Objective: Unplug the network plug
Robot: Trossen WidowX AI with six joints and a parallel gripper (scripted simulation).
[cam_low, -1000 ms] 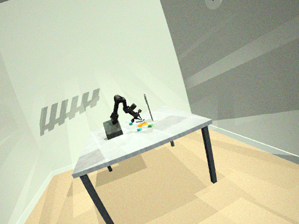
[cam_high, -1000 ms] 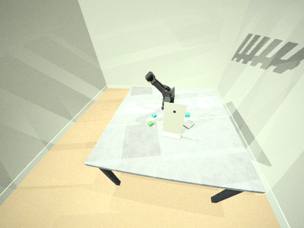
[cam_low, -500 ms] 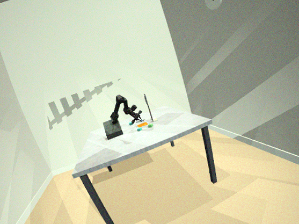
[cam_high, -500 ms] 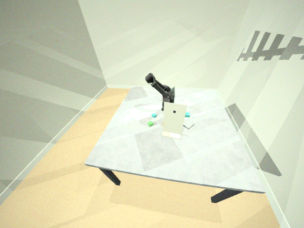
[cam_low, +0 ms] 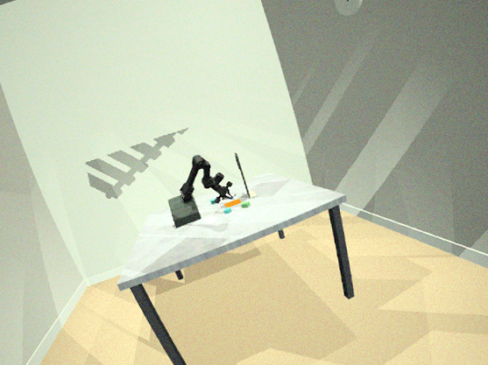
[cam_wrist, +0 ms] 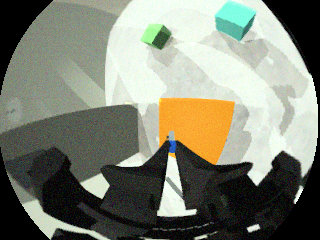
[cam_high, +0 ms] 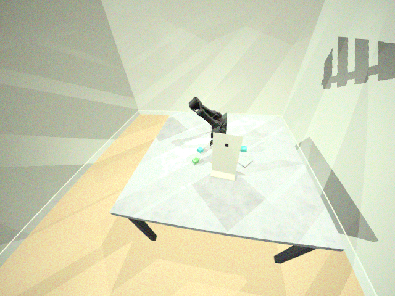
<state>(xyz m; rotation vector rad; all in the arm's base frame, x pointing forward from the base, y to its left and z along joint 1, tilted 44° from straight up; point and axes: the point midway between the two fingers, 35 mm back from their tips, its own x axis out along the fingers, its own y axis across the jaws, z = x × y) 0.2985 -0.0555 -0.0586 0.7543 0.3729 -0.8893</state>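
Now: gripper tip 4 cm above the orange marked square and 1 cm past it. From my gripper tip the other things lie so: green cube: 19 cm to the right, 5 cm ahead, 2 cm below; then teal cube: 17 cm to the right, 8 cm behind, 2 cm below; then blue plug: right at my gripper tip.
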